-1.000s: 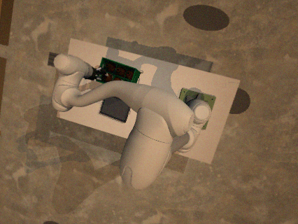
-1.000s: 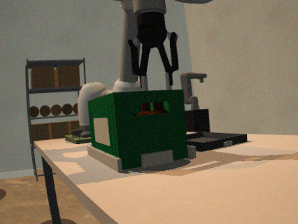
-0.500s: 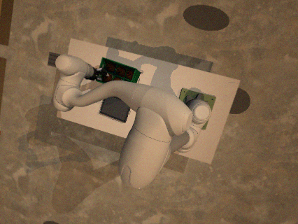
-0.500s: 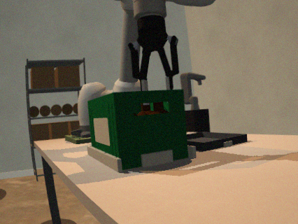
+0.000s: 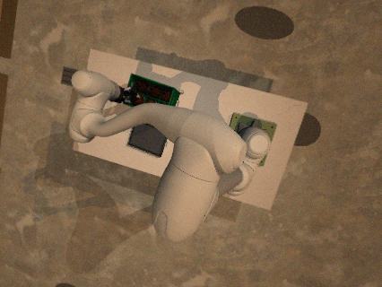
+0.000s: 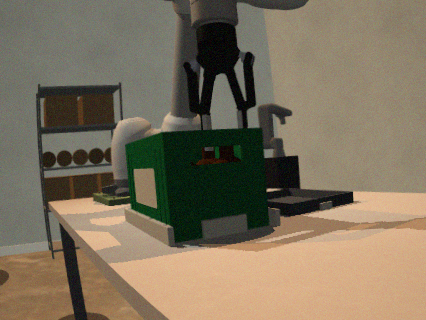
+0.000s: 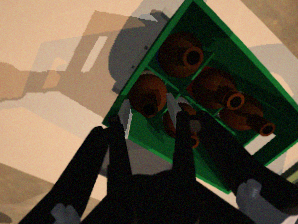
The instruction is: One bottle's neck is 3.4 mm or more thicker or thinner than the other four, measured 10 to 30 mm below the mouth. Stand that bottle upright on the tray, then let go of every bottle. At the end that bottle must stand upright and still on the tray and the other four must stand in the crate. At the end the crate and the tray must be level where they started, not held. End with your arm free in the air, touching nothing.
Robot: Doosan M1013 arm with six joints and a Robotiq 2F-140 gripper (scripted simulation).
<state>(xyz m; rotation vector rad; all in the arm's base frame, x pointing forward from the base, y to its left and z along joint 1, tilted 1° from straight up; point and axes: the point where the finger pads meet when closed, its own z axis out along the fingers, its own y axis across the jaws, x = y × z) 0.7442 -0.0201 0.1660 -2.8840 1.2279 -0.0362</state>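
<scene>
Right now the green crate is 9 cm below my hand, 9 cm behind it and 4 cm to the right of it. The rest, counted from my hand: brown bottle 10 cm behind, 9 cm below, 8 cm to the right; then dark tray 23 cm to the left, 16 cm below, 11 cm behind.
</scene>
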